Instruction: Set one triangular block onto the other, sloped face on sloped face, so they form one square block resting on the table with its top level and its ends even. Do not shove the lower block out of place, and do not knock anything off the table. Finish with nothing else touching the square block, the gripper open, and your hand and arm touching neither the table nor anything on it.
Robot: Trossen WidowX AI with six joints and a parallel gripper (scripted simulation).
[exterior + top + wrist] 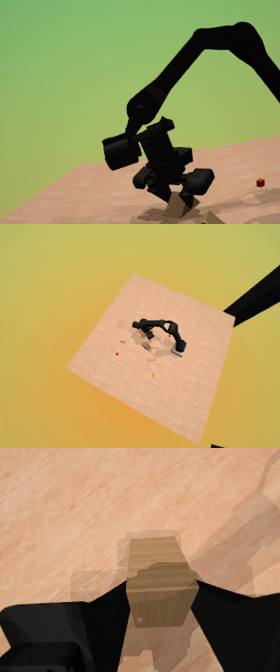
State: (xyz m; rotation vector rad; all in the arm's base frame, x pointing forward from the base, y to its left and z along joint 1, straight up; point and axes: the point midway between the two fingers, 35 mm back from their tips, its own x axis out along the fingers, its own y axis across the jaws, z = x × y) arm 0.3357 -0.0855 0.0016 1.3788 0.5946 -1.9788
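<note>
The tan wooden triangular block is 20 mm behind my gripper tip, 150 mm to the left of it and 10 mm above it. Also, from my gripper tip: small red cube 220 mm behind, 20 mm to the right; small orange piece 150 mm behind, 400 mm to the left.
</note>
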